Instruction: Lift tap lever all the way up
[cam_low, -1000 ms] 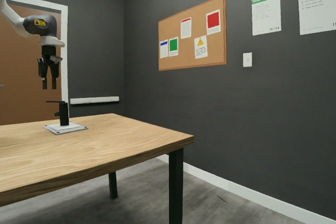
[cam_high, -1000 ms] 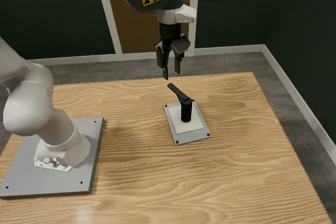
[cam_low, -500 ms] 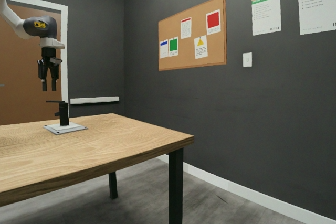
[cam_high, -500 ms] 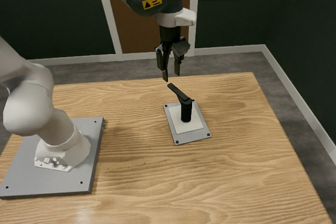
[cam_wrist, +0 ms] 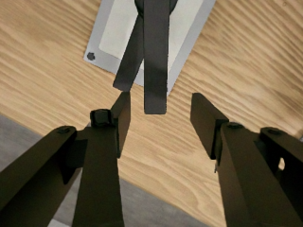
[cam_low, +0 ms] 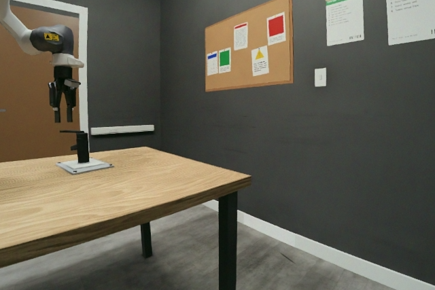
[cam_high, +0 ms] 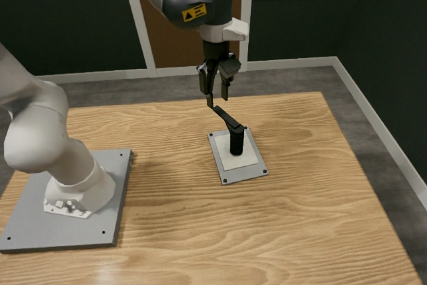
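My hand is 70 mm above the lever, 30 mm to the left of it and 30 mm short of it. Also, from my hand: tap 110 mm below, 60 mm to the right, 50 mm ahead.
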